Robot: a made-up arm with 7 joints. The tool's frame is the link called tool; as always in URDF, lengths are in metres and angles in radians.
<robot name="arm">
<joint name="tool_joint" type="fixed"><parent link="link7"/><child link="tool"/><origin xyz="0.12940 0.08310 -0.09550" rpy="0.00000 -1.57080 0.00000"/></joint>
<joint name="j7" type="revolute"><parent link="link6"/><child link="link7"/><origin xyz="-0.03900 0.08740 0.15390"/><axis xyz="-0.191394 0.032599 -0.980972"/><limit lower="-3.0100" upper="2.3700" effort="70" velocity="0.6"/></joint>
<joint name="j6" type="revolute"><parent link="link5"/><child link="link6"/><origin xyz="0.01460 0.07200 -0.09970"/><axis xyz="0 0 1"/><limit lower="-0.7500" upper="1.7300" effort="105" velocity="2.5"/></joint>
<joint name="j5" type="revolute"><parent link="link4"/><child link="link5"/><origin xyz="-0.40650 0.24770 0.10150"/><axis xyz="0.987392 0.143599 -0.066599"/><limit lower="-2.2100" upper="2.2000" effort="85" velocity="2.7"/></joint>
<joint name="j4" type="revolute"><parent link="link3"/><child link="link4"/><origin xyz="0.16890 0.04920 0.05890"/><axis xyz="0.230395 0.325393 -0.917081"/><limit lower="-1.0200" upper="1.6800" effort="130" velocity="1.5"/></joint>
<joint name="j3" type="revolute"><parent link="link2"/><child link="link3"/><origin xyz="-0.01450 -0.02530 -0.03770"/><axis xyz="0.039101 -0.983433 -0.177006"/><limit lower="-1.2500" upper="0.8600" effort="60" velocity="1.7"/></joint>
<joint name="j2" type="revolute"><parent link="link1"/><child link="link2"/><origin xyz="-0.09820 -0.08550 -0.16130"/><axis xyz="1 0 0"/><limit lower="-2.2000" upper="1.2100" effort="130" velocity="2.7"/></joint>
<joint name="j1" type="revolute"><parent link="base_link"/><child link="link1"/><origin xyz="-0.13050 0.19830 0.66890"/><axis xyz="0 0 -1"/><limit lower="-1.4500" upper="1.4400" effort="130" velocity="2.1"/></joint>
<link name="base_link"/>
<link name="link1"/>
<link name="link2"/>
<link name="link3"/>
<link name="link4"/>
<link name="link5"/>
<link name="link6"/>
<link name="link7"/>
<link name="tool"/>
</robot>
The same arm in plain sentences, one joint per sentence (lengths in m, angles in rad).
The arm has seven revolute joints in a row. What follows holds with every joint at zero, and every direction is one of the base frame's. The first joint lies 0.1305 m along -x and 0.1983 m along +y and 0.6689 m along +z from the base frame's origin and rotates about -z, from -1.4500 to 1.4400 rad. The second joint lies 0.0982 m along -x and 0.0855 m along -y and 0.1613 m along -z from the first joint and rotates about +x, from -2.2000 to 1.2100 rad. The third joint lies 0.0145 m along -x and 0.0253 m along -y and 0.0377 m along -z from the second joint and rotates about the direction (0.039101, -0.983433, -0.177006), from -1.2500 to 0.8600 rad. The fourth joint lies 0.1689 m along +x and 0.0492 m along +y and 0.0589 m along +z from the third joint and rotates about the direction (0.230395, 0.325393, -0.917081), from -1.0200 to 1.6800 rad. The fifth joint lies 0.4065 m along -x and 0.2477 m along +y and 0.1015 m along +z from the fourth joint and rotates about the direction (0.987392, 0.143599, -0.066599), from -2.2100 to 2.2000 rad. The sixth joint lies 0.0146 m along +x and 0.0720 m along +y and 0.0997 m along -z from the fifth joint and rotates about +z, from -0.7500 to 1.7300 rad. The seventh joint lies 0.0390 m along -x and 0.0874 m along +y and 0.1539 m along +z from the sixth joint and rotates about the direction (-0.191394, 0.032599, -0.980972), from -3.0100 to 2.3700 rad. The tool frame, which is the frame that the pose is given for, lies 0.1294 m along +x and 0.0831 m along +y and 0.0955 m along -z from the seventh joint; its axes are the base frame's turned by roll 0.0000, pitch -1.5708 and yaw 0.0000 rad (as in URDF: about the fixed x, then y, then z).
